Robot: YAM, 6 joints.
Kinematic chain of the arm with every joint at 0, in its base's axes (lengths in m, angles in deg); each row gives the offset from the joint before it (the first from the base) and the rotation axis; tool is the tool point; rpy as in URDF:
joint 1: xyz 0 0 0.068 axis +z
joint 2: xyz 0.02 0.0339 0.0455 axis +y
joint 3: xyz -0.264 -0.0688 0 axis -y
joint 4: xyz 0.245 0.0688 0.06 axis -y
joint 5: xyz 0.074 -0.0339 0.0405 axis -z
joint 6: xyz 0.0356 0 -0.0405 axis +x
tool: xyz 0 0 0 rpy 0 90 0
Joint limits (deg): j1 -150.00..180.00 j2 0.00..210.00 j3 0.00..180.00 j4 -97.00..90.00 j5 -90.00..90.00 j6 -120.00..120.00
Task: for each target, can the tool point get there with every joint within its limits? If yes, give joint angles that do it. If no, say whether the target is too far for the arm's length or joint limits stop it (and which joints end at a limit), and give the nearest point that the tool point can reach.
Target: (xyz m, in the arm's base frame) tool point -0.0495 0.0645 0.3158
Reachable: yes | joints 148.79 22.05 13.56 66.87 55.95 -53.12
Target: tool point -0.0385 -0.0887 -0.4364
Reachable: no: joint limits stop it (at a limit: joint 2) | nearest point -0.0498 -0.1147 -0.3586 | short by 0.083 m
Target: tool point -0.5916 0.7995 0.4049
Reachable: no: too far | nearest point -0.3686 0.4981 0.2928 | short by 0.391 m
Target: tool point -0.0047 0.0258 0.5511
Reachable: yes | joints 61.36 36.26 69.38 34.10 -27.66 -59.39
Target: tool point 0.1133 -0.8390 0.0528
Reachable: no: too far | nearest point 0.0862 -0.6384 0.0677 | short by 0.203 m
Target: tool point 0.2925 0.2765 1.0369
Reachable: no: too far | nearest point 0.1886 0.1783 0.6917 | short by 0.374 m
